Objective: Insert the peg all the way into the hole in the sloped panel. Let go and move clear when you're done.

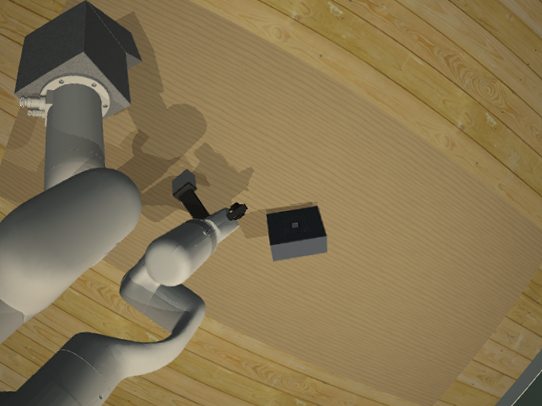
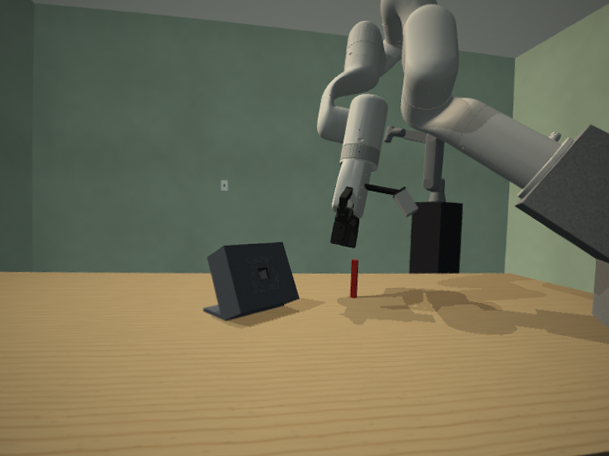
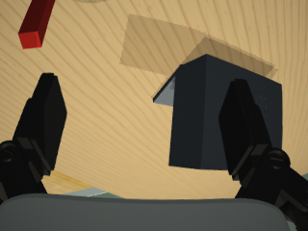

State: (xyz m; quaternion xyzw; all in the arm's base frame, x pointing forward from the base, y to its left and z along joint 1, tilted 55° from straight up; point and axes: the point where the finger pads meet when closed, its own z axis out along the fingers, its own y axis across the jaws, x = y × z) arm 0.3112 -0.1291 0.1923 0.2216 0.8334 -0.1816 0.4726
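My hand is 80 mm above the red peg, 50 mm past it and 30 mm to the left of it.
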